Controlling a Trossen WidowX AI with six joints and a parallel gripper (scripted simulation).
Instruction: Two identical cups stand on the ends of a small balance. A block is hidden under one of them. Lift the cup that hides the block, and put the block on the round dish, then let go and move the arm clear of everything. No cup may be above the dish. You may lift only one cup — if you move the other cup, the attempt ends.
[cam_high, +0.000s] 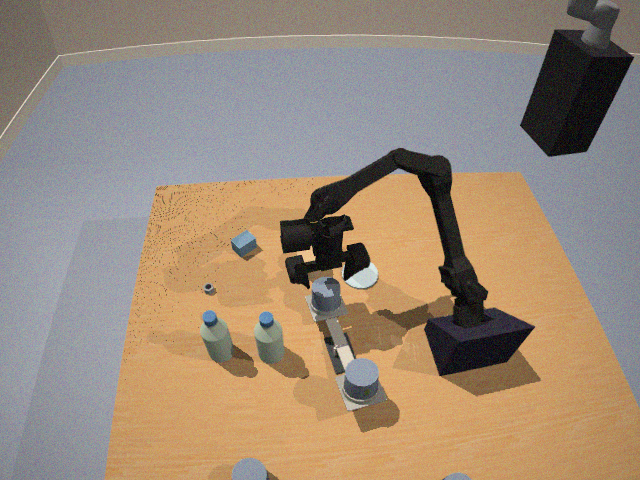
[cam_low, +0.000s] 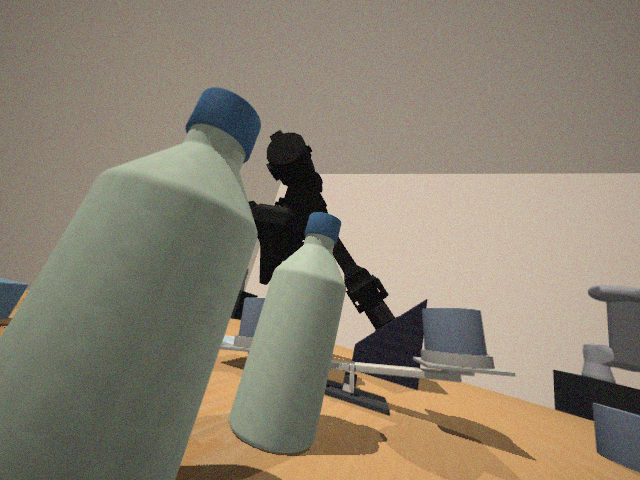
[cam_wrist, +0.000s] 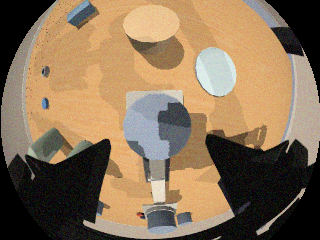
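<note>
Right now my gripper tip is 70 mm above the pale green block. Round my gripper tip: grey-blue cup 10 mm behind, 270 mm to the left; tan cylinder 150 mm to the right, 70 mm below; pale blue round dish 120 mm behind, 80 mm to the right, 110 mm below.
</note>
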